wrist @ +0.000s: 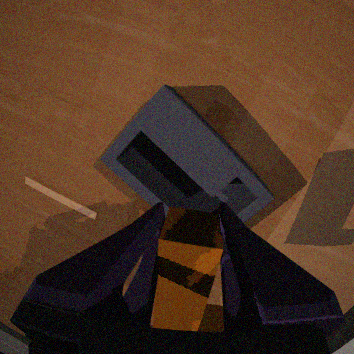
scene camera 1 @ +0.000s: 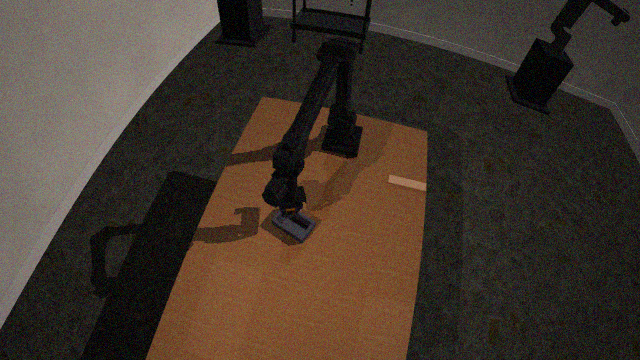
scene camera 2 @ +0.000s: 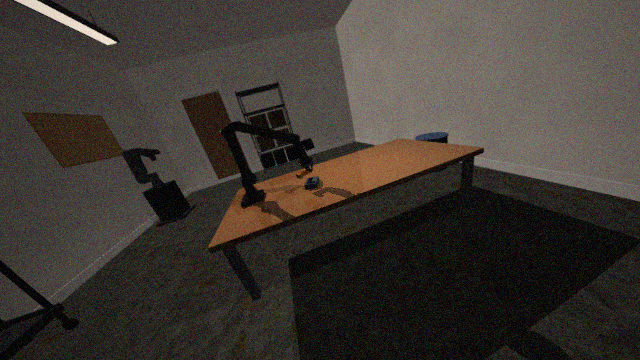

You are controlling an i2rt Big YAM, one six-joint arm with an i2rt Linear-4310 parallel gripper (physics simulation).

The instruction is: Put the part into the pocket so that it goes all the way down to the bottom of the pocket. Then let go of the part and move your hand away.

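Places are measured from the arm's base along level axes (x up, y left, z back), in centimetres.
Pixels of known places: gripper, fingertip midpoint: (wrist: 191, 211) (scene camera 1: 291, 214) (scene camera 2: 310, 171); arm's base at its link origin: (scene camera 1: 342, 136) (scene camera 2: 253, 196).
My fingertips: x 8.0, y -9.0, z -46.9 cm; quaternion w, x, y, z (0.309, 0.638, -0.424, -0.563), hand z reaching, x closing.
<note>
Ahead of a thing's pixels: the offset from my fingertips to its top centre. "spot": to the spot under its first point. Level surfaces: height alone.
The orange part {dx +2.5, dy -3.4, dz +4.9 cm} (scene camera 1: 290, 210) (scene camera 2: 302, 174) (wrist: 172, 312) is held between the black fingers, its far end dark in shadow. My gripper (wrist: 191, 211) is shut on it. The blue-grey block {dx -7.2, dy +0.2, dz +1.1 cm} (scene camera 1: 300, 235) (scene camera 2: 313, 183) (wrist: 187, 125) lies turned at an angle on the table. Its pocket {spot: dx -10.3, dy +3.2, dz +2.5 cm} (wrist: 157, 167) shows as a long dark recess, with a further opening towards the right end in the wrist view. In that view the fingertips and the part overlap the block's near edge and hide the pocket's middle. The part appears above the block; its exact height and any contact cannot be told.
The arm's base (scene camera 1: 342, 141) (scene camera 2: 253, 197) stands on the wooden table {dx -10.8 cm} (scene camera 1: 300, 300) (scene camera 2: 400, 160). A pale strip (scene camera 1: 407, 182) (wrist: 60, 197) lies near one table edge. Another arm on a pedestal (scene camera 1: 542, 70) (scene camera 2: 167, 201) and a blue-topped drum (scene camera 2: 431, 136) stand away from the table. Shadows cross the table.
</note>
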